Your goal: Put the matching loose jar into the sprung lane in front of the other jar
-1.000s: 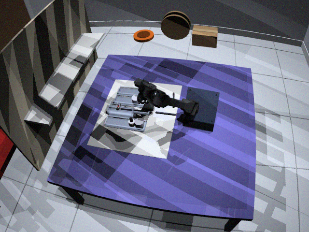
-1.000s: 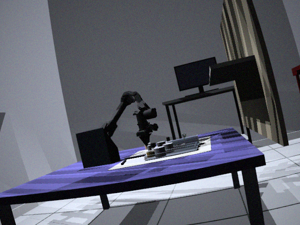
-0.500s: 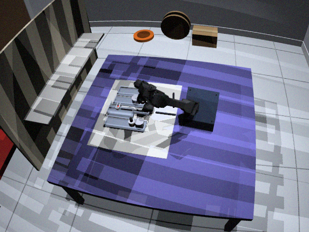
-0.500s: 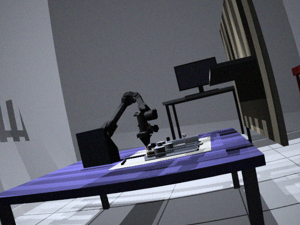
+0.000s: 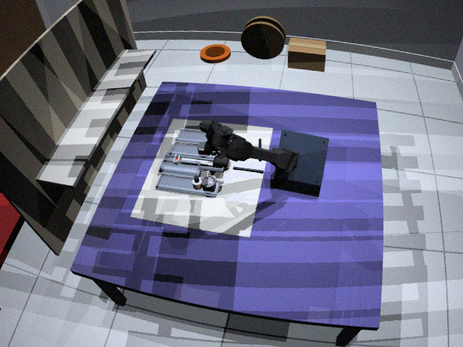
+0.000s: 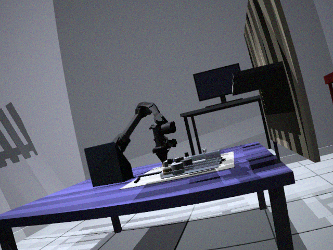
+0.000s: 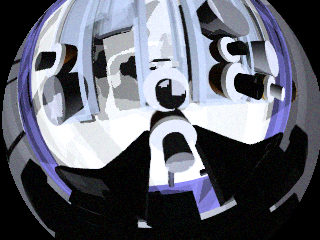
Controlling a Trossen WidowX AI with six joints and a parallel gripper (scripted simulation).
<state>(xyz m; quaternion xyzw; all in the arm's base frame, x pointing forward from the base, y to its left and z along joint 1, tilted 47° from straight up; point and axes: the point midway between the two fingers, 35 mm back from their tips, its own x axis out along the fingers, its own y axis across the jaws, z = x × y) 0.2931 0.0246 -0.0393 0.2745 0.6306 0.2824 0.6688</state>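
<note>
The white mat lies 100 mm ahead of my gripper tip, 50 mm below it and 20 mm to the left of it. The rest, counted from my gripper tip: red mark 220 mm ahead, 50 mm to the left, 20 mm above.
</note>
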